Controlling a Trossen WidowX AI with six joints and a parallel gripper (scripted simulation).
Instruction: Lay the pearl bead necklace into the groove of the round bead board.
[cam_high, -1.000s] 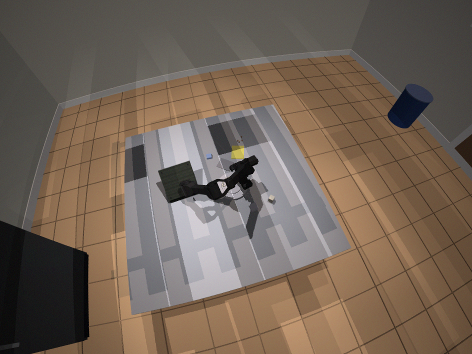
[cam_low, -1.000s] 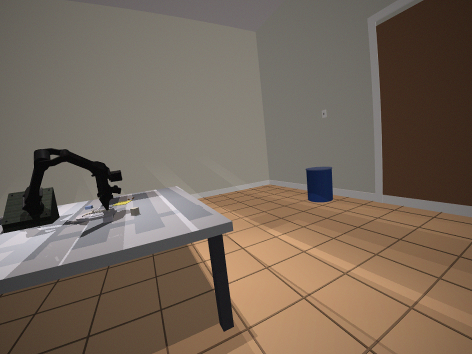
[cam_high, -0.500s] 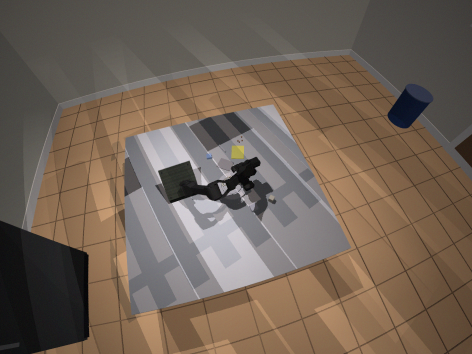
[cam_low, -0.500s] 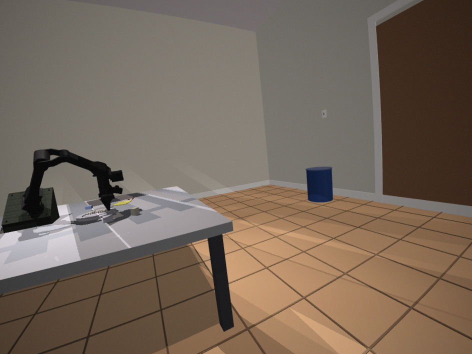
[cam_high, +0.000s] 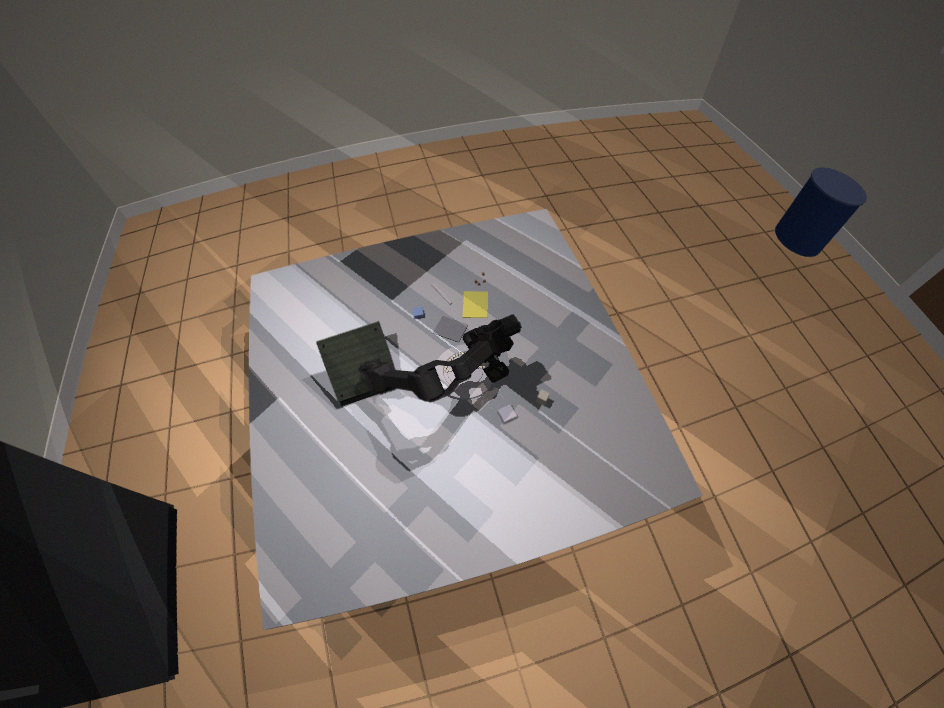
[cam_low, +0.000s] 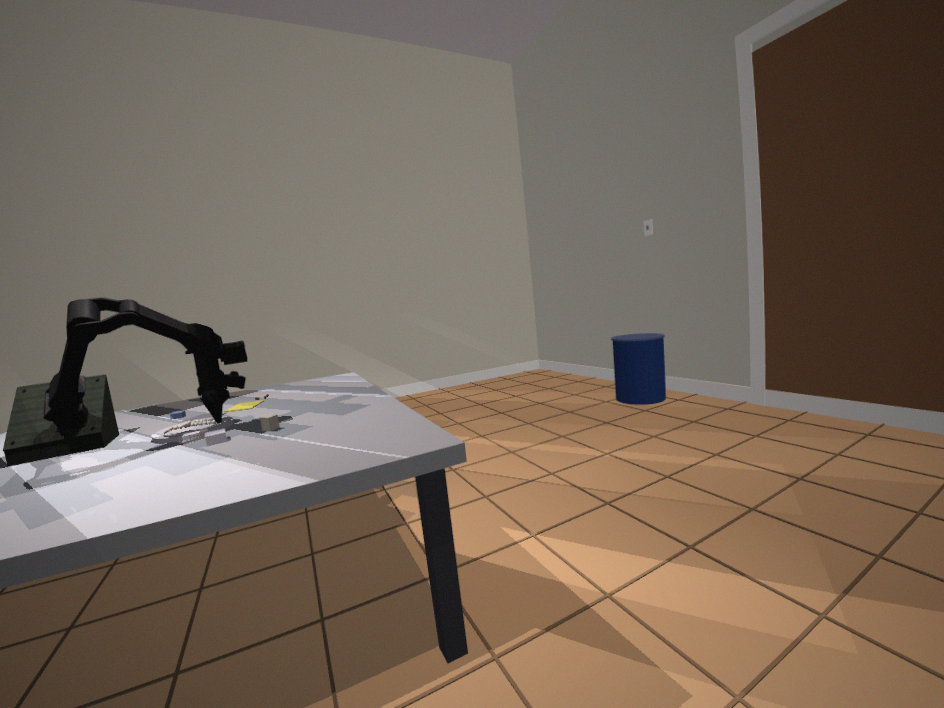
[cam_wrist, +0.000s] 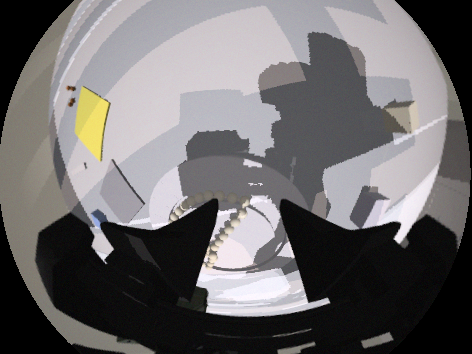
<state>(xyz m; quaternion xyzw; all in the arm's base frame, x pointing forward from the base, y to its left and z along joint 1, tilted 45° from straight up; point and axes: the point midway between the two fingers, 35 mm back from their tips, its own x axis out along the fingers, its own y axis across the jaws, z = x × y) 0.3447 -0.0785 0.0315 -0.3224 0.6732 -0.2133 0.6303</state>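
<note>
The round bead board lies 60 mm behind my gripper tip, 20 mm to the left of it and 10 mm below it. From my gripper tip the other things lie so: grey card (200 mm to the left, 50 mm behind, 20 mm below); then beige cube (170 mm to the right, 130 mm ahead); then white block (180 mm to the right).
</note>
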